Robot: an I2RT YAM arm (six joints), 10 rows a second.
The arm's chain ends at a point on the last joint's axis. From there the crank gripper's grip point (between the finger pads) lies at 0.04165 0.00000 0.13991 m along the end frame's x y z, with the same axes.
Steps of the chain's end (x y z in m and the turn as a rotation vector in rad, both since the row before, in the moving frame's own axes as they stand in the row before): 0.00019 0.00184 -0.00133 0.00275 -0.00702 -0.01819; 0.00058 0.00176 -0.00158 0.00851 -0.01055 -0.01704; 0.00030 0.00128 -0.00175 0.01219 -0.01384 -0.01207; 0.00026 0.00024 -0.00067 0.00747 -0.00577 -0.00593; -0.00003 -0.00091 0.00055 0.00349 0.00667 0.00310; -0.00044 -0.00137 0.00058 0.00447 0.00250 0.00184; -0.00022 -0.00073 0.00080 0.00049 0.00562 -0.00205; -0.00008 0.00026 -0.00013 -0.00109 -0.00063 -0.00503; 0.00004 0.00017 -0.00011 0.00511 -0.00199 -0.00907
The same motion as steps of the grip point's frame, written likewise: -0.00080 0.00071 -0.00104 0.00275 -0.00702 -0.01819; -0.00091 -0.00013 -0.00116 0.00851 -0.01055 -0.01704; -0.00165 -0.00092 -0.00120 0.01219 -0.01384 -0.01207; -0.00055 -0.00105 -0.00044 0.00747 -0.00577 -0.00593; 0.00090 -0.00127 0.00027 0.00349 0.00667 0.00310; -0.00009 -0.00192 0.00047 0.00447 0.00250 0.00184; 0.00057 -0.00088 0.00056 0.00049 0.00562 -0.00205; -0.00017 0.00020 -0.00010 -0.00109 -0.00063 -0.00503; -0.00024 -0.00092 -0.00003 0.00511 -0.00199 -0.00907
